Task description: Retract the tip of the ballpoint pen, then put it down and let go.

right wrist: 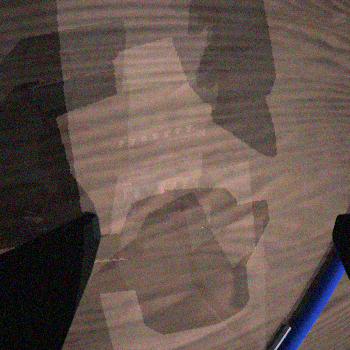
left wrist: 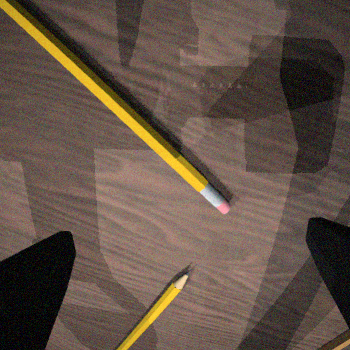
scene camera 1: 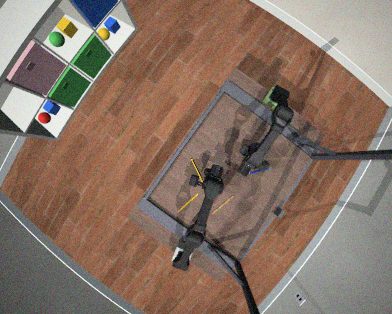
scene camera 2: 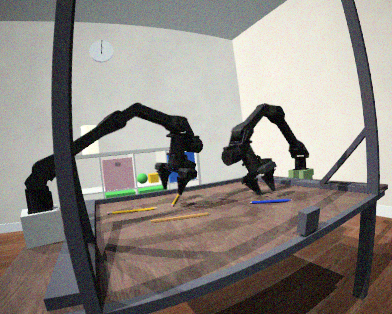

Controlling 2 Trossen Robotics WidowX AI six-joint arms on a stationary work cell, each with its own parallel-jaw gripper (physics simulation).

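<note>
A blue ballpoint pen lies flat on the table. In the right wrist view it is at the lower right, with a silver clip showing near the bottom edge; its upper end is hidden behind the right-hand finger, so I cannot see the tip. My right gripper is open and empty, low above the table beside the pen, which lies toward its right-hand finger. My left gripper is open and empty above the table, away from the pen and near the pencils.
A yellow pencil with a pink eraser lies below my left gripper. Another yellow pencil and an orange stick lie nearby. A grey block stands at the front table edge.
</note>
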